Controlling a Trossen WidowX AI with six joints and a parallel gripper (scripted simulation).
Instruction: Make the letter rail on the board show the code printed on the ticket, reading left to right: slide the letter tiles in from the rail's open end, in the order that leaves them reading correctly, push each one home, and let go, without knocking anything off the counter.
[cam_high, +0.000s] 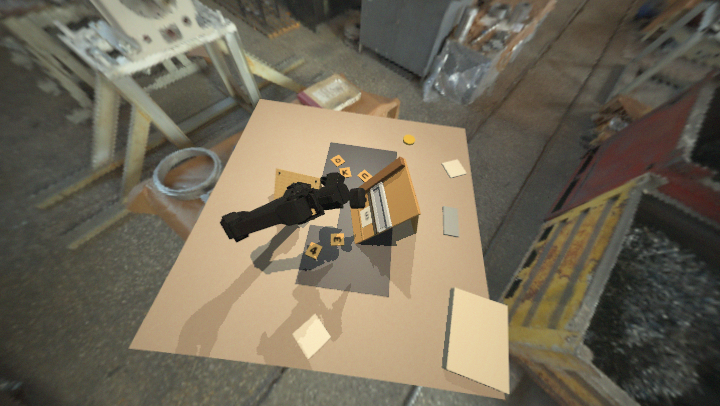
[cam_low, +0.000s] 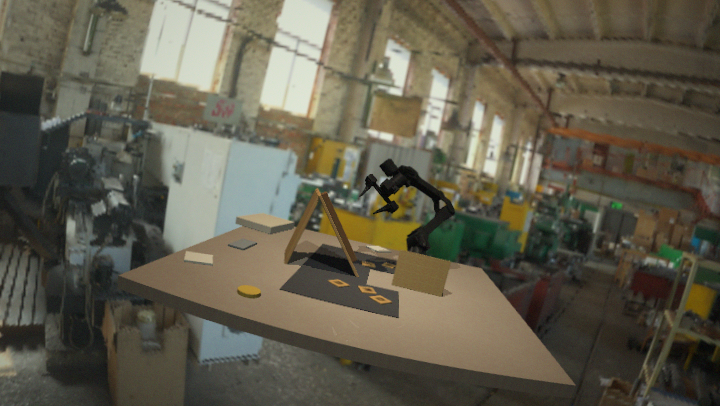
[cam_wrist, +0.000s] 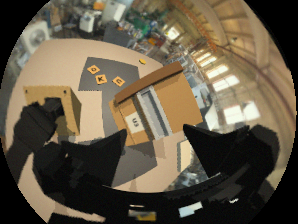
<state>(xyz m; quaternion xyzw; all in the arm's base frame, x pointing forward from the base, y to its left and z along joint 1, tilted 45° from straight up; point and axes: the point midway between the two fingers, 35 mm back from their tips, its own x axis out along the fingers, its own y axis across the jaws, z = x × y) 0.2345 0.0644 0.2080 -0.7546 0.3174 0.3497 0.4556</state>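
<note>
Right now my gripper tip is 290 mm to the right of the orange tile marked u and 270 mm above it. From my gripper tip the other things lie so: letter tile (50 mm behind, 80 mm to the right, 270 mm below); white ticket (50 mm ahead, 30 mm to the left, 180 mm below); dark mat (50 mm behind, 100 mm to the left, 270 mm below).
</note>
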